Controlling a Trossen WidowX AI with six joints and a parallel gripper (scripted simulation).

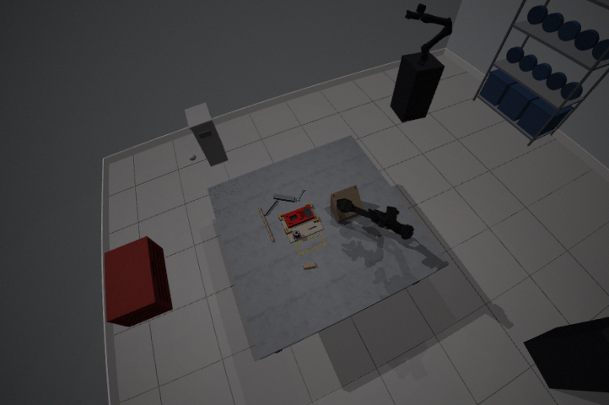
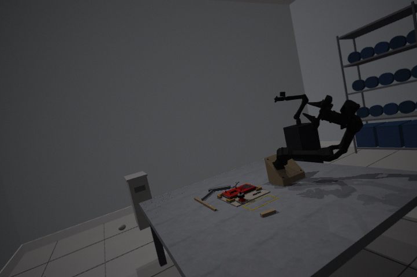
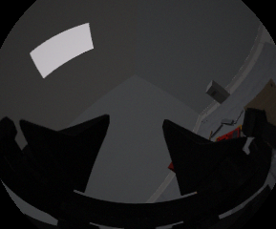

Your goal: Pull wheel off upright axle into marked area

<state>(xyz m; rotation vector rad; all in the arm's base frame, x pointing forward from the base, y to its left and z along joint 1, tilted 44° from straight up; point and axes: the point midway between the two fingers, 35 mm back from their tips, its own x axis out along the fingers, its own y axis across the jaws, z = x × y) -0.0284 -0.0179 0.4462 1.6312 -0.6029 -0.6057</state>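
Right now my gripper tip is 420 mm above the wheel, 390 mm short of it and 190 mm to the left of it. Round my gripper tip: small wooden block: 450 mm below, 370 mm ahead, 40 mm to the left; wooden strip: 580 mm ahead, 450 mm below, 340 mm to the right; upright axle: 420 mm below, 390 mm ahead, 190 mm to the right.
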